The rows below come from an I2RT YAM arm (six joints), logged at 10 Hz.
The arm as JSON. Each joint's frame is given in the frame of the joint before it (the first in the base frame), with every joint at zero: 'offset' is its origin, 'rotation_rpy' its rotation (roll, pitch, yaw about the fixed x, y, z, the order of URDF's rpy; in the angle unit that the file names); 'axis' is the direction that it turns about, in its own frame. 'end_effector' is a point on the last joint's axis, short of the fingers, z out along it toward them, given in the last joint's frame.
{
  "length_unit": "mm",
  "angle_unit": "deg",
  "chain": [
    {
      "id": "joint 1",
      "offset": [
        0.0,
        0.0,
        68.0
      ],
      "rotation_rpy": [
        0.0,
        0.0,
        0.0
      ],
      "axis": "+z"
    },
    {
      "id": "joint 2",
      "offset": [
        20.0,
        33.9,
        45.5
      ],
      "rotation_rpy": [
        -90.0,
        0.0,
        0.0
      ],
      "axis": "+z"
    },
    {
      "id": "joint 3",
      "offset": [
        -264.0,
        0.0,
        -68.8
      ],
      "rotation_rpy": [
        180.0,
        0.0,
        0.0
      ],
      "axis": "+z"
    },
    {
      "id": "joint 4",
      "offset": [
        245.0,
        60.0,
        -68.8
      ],
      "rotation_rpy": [
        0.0,
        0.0,
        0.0
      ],
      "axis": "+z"
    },
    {
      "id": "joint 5",
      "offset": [
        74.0,
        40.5,
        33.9
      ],
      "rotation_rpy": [
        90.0,
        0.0,
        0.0
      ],
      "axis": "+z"
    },
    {
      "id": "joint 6",
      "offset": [
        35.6,
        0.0,
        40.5
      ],
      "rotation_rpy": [
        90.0,
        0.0,
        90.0
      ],
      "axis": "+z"
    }
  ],
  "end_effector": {
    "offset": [
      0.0,
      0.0,
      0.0
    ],
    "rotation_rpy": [
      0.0,
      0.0,
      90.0
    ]
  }
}
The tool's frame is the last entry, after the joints.
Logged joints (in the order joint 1, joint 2, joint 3, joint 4, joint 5, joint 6), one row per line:
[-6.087, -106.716, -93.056, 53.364, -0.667, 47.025]
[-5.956, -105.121, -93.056, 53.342, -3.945, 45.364]
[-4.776, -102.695, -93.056, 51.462, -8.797, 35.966]
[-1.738, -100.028, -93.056, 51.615, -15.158, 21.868]
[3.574, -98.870, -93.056, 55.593, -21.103, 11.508]
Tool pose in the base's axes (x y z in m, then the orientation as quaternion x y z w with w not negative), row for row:
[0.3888, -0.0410, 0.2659, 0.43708, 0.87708, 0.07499, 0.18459]
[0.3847, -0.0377, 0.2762, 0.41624, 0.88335, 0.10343, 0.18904]
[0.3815, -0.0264, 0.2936, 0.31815, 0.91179, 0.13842, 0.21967]
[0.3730, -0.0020, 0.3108, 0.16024, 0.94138, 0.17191, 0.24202]
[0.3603, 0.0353, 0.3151, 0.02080, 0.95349, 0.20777, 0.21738]
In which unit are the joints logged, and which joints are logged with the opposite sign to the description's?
The joints are logged in degrees. Opposite sign: joint 2, joint 3, joint 4.
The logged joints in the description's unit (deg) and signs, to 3 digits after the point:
[-6.087, 106.716, 93.056, -53.364, -0.667, 47.025]
[-5.956, 105.121, 93.056, -53.342, -3.945, 45.364]
[-4.776, 102.695, 93.056, -51.462, -8.797, 35.966]
[-1.738, 100.028, 93.056, -51.615, -15.158, 21.868]
[3.574, 98.870, 93.056, -55.593, -21.103, 11.508]

